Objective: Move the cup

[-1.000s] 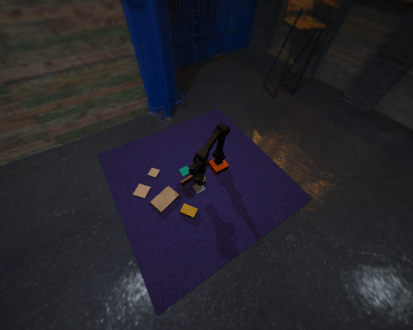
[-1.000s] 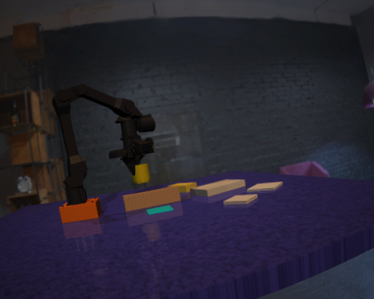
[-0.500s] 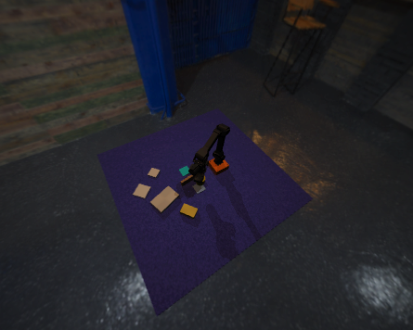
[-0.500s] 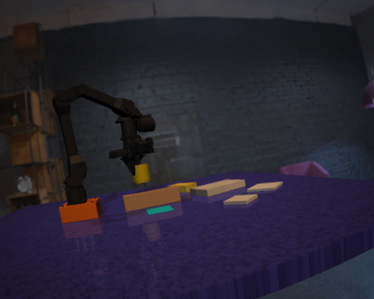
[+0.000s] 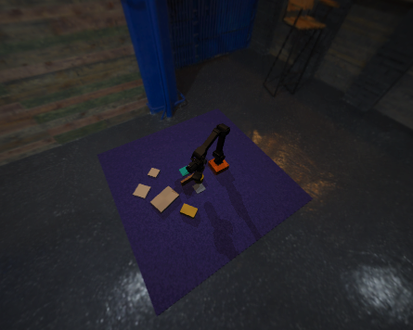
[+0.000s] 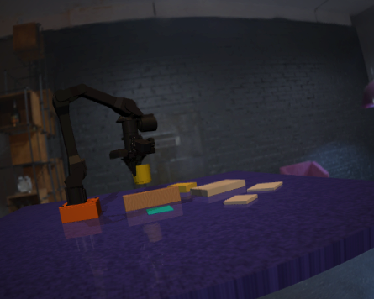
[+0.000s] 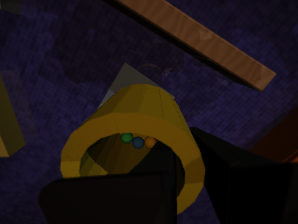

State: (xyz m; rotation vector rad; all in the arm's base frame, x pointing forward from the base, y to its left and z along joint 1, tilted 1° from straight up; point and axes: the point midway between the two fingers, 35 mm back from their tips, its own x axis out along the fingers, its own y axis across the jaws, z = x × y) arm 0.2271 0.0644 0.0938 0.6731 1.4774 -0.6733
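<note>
The teal pad lies 4 cm ahead of my gripper tip, 16 cm to the right of it and 12 cm below it. The rest, counted from my gripper tip: wooden bar 4 cm ahead, 6 cm to the right, 9 cm below; grey pad 3 cm ahead, 4 cm to the left, 12 cm below.
</note>
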